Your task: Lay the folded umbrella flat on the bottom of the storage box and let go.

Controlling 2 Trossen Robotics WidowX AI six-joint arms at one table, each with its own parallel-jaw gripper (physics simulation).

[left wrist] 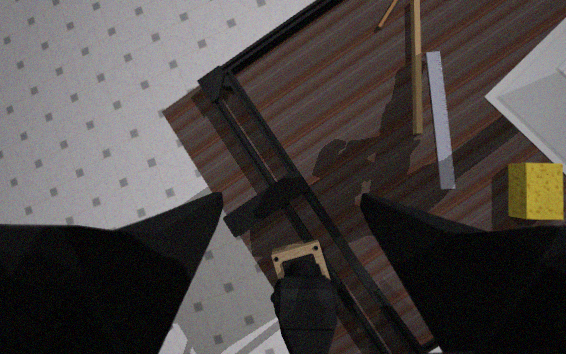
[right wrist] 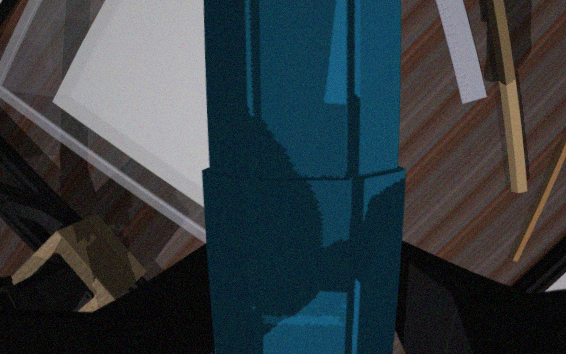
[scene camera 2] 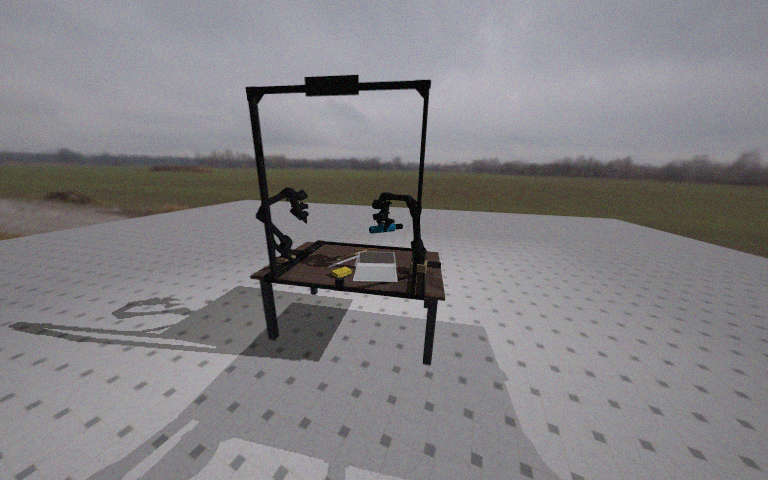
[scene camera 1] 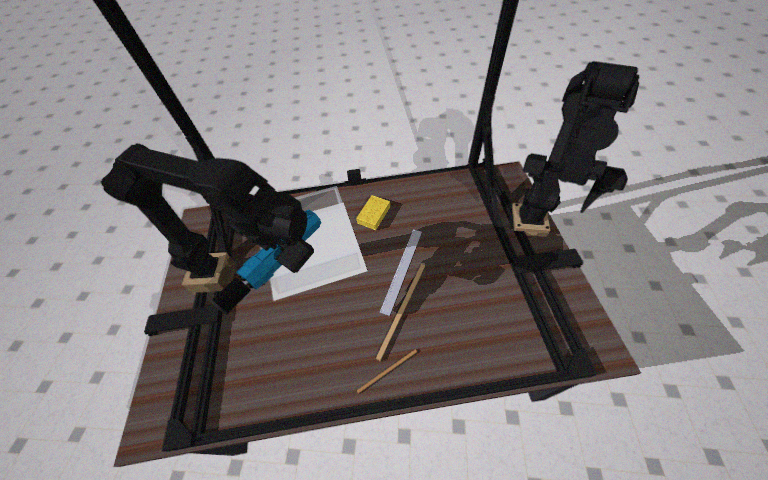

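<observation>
The folded umbrella [scene camera 1: 259, 270] [scene camera 2: 385, 228] [right wrist: 300, 150] is blue with a black handle end. My right gripper [scene camera 1: 277, 254] [right wrist: 298, 244] is shut on its middle and holds it roughly level, well above the table in scene camera 2. The pale storage box [scene camera 1: 339, 237] [scene camera 2: 376, 273] [left wrist: 537, 112] [right wrist: 140, 75] has clear walls and sits at the back left of the table in scene camera 1. The umbrella hangs above it and hides part of it there. My left gripper [left wrist: 292, 199] is open and empty, raised near its own arm base, away from the box.
A yellow sponge-like block [scene camera 1: 373, 212] [scene camera 2: 341, 272] [left wrist: 542, 191] lies beside the box. A pale flat strip [scene camera 1: 400, 272] [left wrist: 441, 120], a wooden bar [scene camera 1: 400, 311] [left wrist: 417, 75] and a thin stick [scene camera 1: 387, 371] [right wrist: 540, 202] lie on the table [scene camera 1: 294, 362]. Black frame posts [scene camera 1: 152, 73] [scene camera 2: 260, 158] rise beside the arms.
</observation>
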